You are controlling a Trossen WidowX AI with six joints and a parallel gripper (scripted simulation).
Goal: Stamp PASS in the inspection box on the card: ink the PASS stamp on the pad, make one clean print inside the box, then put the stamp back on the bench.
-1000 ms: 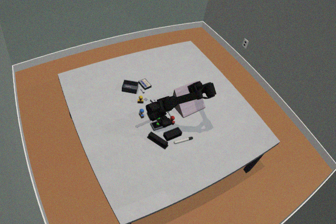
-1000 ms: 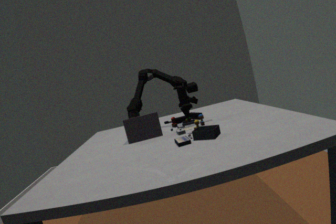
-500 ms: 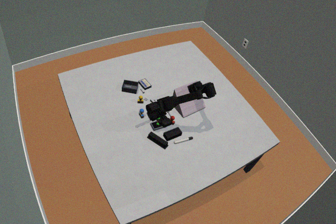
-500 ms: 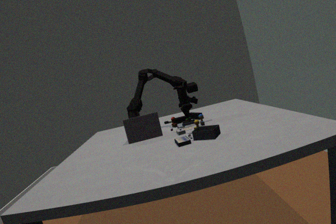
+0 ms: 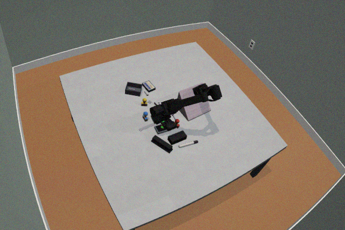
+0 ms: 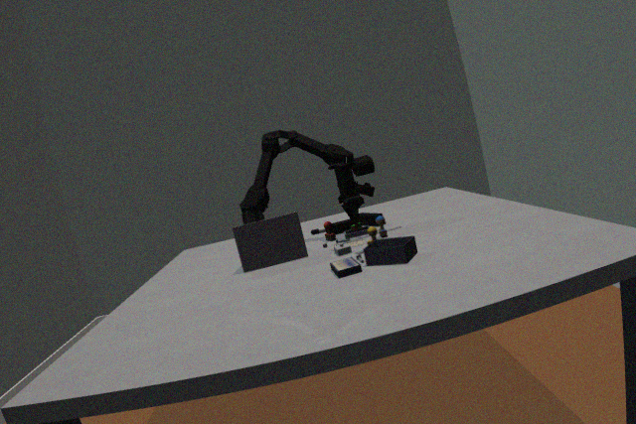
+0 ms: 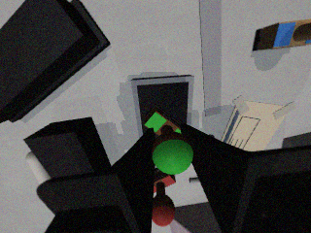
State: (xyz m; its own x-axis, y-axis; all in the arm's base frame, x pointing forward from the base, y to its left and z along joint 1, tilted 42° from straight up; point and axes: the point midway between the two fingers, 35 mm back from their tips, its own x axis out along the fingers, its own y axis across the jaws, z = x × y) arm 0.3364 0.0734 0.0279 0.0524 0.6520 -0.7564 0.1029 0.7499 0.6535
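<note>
Right now the green stamp is right at my gripper tip. The rest, counted from my gripper tip: grey ruler 6 cm ahead, 6 cm to the right, 4 cm below; then dark ink pad 3 cm below; then red stamp 9 cm behind, 3 cm to the left, 2 cm below.
</note>
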